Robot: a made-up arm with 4 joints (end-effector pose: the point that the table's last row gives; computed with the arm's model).
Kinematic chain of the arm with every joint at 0, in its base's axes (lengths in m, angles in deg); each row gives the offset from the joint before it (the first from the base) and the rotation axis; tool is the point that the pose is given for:
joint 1: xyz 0 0 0.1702 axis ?
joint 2: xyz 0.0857 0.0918 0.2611 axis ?
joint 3: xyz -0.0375 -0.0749 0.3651 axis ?
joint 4: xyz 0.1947 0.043 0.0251 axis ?
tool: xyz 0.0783 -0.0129 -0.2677
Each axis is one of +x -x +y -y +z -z.
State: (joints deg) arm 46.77 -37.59 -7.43 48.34
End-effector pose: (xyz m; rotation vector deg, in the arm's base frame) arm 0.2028 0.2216 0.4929 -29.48 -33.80 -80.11
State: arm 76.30 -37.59 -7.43 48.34
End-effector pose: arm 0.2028 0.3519 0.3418 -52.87 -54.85 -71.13
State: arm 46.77 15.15 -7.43 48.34
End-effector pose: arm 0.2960 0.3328 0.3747 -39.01 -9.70 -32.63
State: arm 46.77 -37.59 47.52 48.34
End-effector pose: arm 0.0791 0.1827 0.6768 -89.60 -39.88 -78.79
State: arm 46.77 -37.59 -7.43 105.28
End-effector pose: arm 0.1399 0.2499 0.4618 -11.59 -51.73 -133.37
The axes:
joint 1: -x
joint 2: +z
joint 3: -x
joint 4: -z

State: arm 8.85 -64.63 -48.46 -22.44
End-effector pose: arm 0.3191 0.0222 0.6838 27.67 -36.79 -36.58
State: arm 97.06 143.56 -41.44 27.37
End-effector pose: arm -0.1408 0.4188 -0.0396 -52.27 123.06 38.85
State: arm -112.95 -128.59 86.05 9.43
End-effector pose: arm -0.3060 -0.5870 0.0380 3.93 127.64 16.21
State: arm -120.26 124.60 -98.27 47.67
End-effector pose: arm -0.1668 -0.6320 -0.0121 74.78 3.64 136.46
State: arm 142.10 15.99 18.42 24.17
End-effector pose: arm 0.3424 0.2380 -0.1467 -158.89 -13.69 4.72
